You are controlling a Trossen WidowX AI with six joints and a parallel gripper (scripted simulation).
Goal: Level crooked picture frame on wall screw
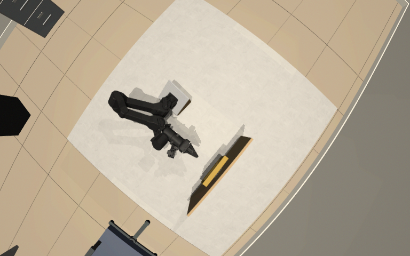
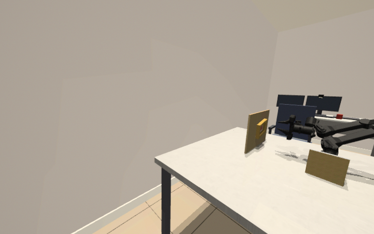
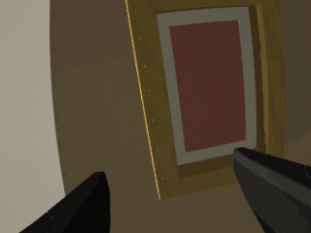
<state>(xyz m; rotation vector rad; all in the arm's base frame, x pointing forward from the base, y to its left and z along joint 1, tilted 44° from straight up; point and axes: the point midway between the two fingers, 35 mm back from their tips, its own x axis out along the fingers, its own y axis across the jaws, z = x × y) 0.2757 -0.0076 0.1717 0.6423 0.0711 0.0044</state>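
My gripper tip is now 12 cm short of the picture frame and 5 cm above it. Also, from my gripper tip: wooden wall panel: 13 cm ahead, 7 cm below.
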